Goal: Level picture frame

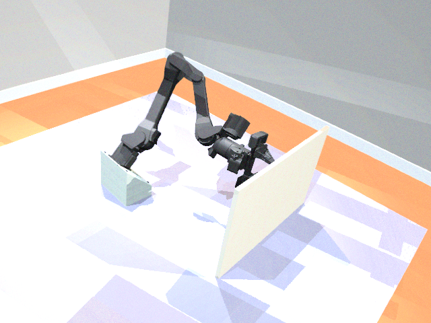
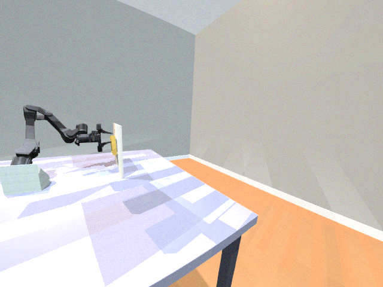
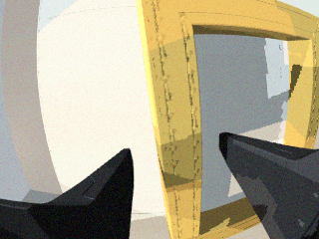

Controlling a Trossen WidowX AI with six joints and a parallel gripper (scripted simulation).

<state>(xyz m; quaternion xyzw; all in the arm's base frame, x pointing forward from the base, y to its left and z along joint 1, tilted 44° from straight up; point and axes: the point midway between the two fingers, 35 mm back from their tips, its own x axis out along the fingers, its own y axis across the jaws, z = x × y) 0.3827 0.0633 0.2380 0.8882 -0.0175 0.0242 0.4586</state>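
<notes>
My gripper tip is now 50 mm above the picture frame and 10 mm short of it. Also, from my gripper tip: cream wall panel: 60 mm below, 20 mm ahead.
</notes>
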